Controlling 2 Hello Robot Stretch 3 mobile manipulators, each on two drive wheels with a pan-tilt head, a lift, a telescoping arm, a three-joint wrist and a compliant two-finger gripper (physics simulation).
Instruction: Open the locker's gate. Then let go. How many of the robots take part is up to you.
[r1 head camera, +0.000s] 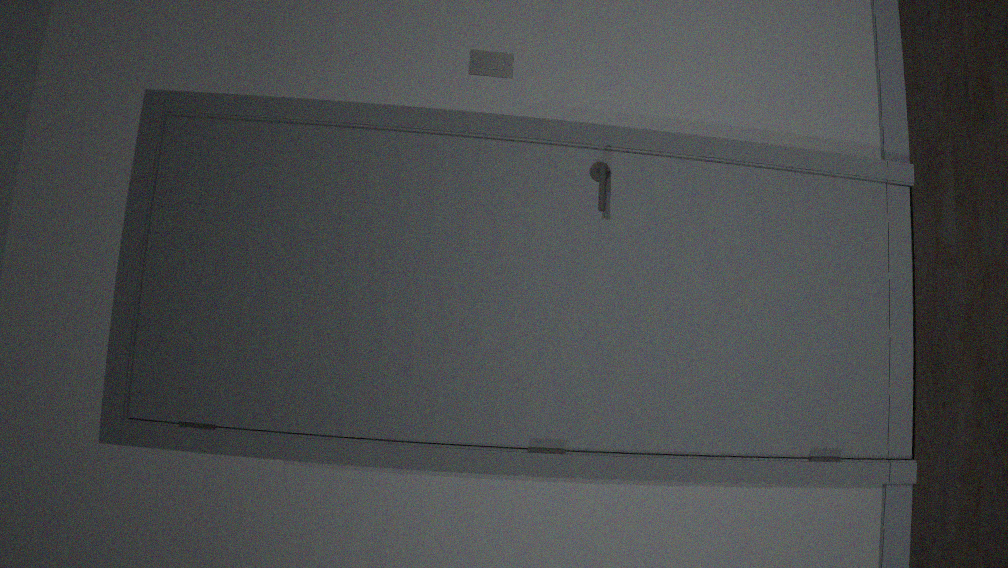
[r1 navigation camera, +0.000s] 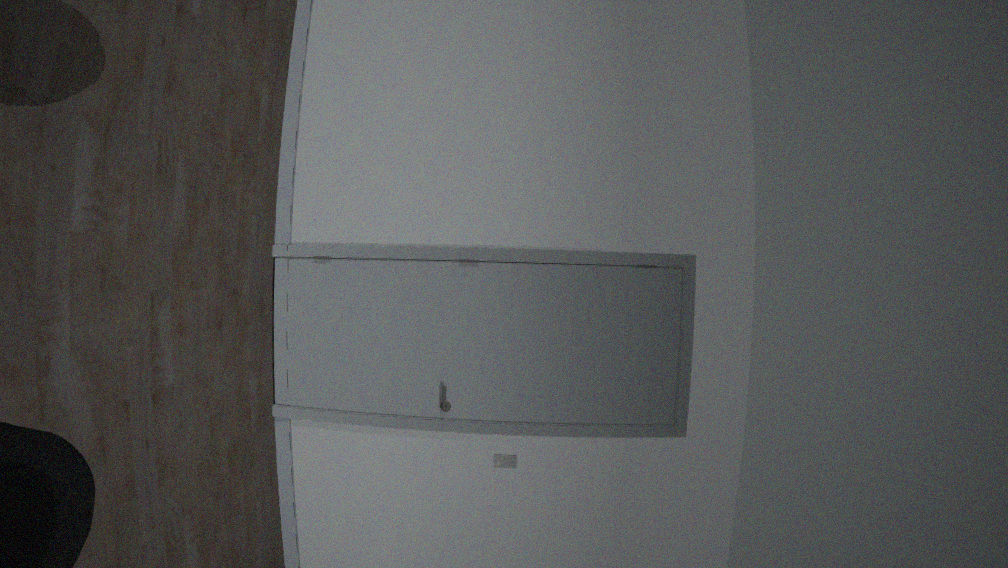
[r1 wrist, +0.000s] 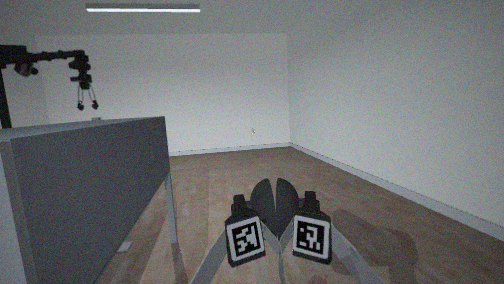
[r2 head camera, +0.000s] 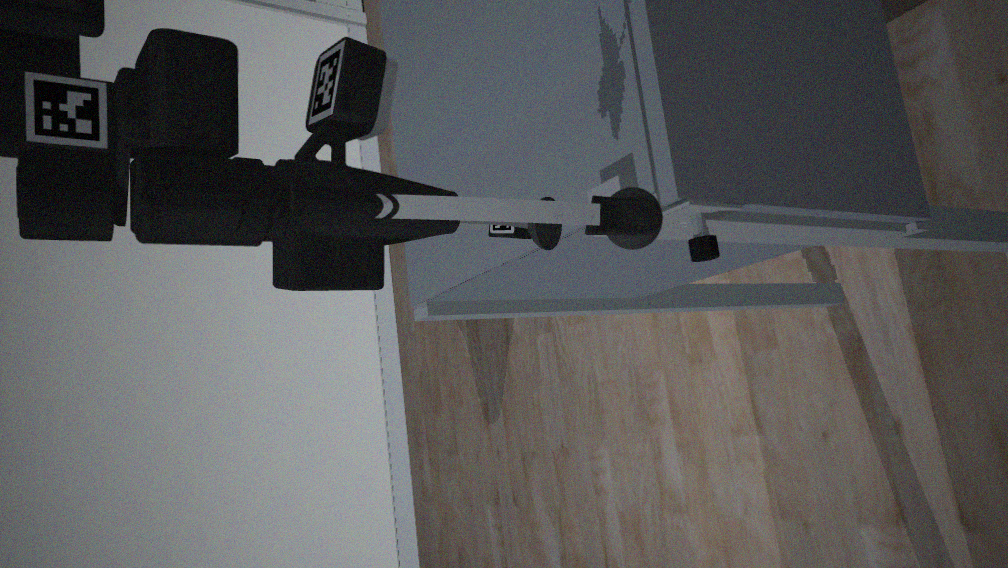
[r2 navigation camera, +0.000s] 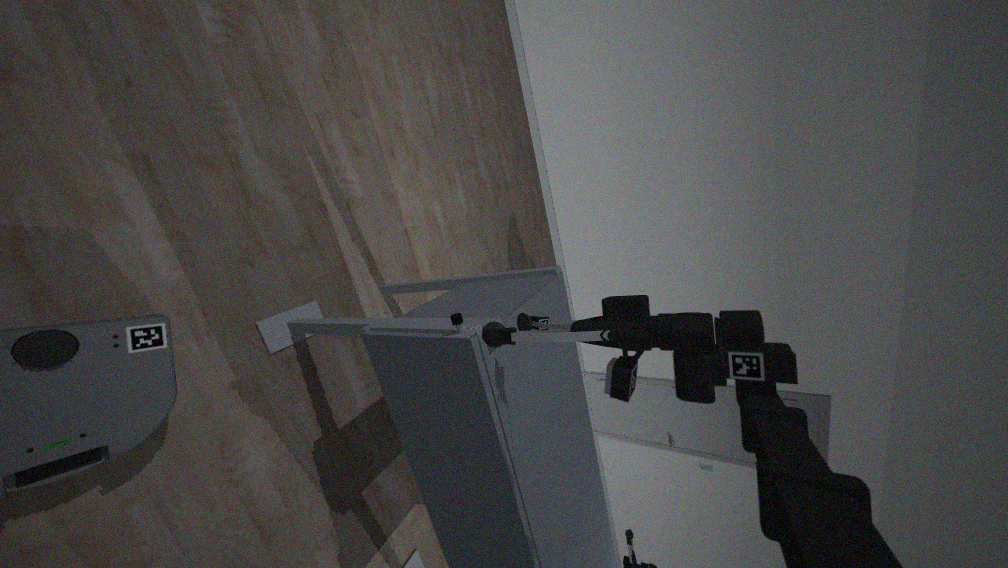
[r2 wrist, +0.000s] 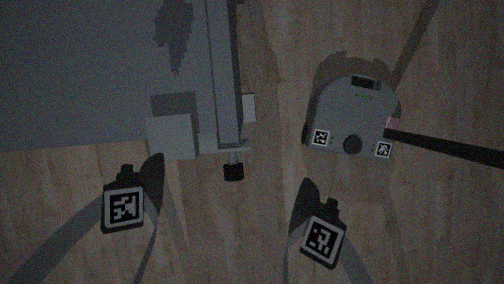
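Note:
The grey locker stands on legs. A black round knob sticks out from its front, near the top edge. The front is seen nearly edge-on; no swung-out gate shows, and the gate's outline cannot be made out. r2's gripper is open and empty, pointing down above the locker's front edge. In the r2 wrist view the knob appears between its spread fingers, with height apart. r1's gripper is shut and empty, away from the locker.
A light block sits at the locker's top front edge. A wall door with a lever handle is closed. A robot base stands on the floor before the locker. Walls bound the room.

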